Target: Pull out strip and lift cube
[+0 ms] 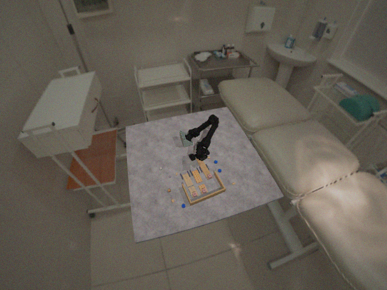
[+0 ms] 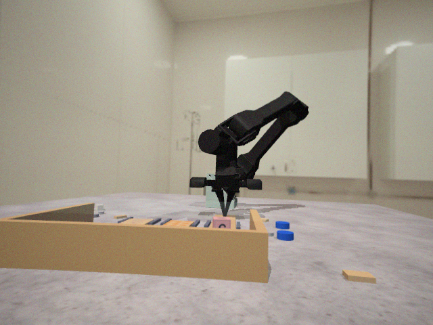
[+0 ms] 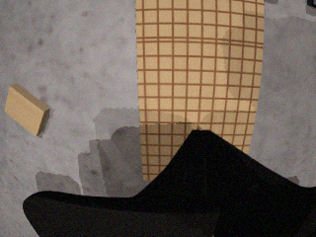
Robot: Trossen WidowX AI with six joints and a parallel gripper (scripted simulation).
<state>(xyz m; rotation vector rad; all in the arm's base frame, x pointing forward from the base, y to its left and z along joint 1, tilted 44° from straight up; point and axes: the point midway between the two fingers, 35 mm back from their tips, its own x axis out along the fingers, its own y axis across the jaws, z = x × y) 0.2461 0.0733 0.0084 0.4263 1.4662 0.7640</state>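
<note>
The orange gridded strip lies 10 cm ahead of my gripper tip and 2 cm to the left of it.
</note>
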